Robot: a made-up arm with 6 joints.
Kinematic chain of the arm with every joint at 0, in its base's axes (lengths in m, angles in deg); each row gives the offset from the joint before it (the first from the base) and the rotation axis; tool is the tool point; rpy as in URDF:
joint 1: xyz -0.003 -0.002 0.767 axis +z
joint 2: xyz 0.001 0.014 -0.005 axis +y
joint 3: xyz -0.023 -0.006 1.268 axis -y
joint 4: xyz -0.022 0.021 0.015 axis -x
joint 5: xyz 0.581 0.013 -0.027 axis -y
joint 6: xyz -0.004 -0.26 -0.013 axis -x
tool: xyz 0.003 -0.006 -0.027 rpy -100.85 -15 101.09
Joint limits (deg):
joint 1: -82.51..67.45
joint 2: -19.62..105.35
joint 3: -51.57..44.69
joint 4: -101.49..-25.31
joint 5: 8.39..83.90
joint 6: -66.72..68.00
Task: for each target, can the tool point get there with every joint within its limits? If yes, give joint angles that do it. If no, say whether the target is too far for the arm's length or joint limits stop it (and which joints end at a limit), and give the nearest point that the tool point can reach.
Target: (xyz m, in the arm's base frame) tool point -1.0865 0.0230 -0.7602
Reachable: no: joint limits stop it (at a limit: joint 1, joint 2, joint 4, joint 5) | nearest point -0.0967 -0.7919 0.0511 | short by 1.517 m
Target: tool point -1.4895 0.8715 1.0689
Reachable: no: joint limits stop it (at a limit: joint 1, joint 3, joint 4) | nearest point 0.0284 0.4502 1.3203 | short by 1.595 m
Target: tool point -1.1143 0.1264 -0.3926
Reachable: no: joint limits stop it (at a limit: joint 1, joint 2, joint 4, joint 5) | nearest point -0.1069 -0.7226 0.1523 | short by 1.426 m
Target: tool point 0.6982 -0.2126 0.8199
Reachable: yes | joints -11.67 67.29 -43.61 -59.55 40.64 41.25
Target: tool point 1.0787 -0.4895 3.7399
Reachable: no: too far | nearest point 0.5666 -0.2587 2.3289 | short by 1.519 m
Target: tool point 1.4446 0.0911 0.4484
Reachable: yes | joints 9.00 78.87 25.25 -37.68 47.99 -8.31
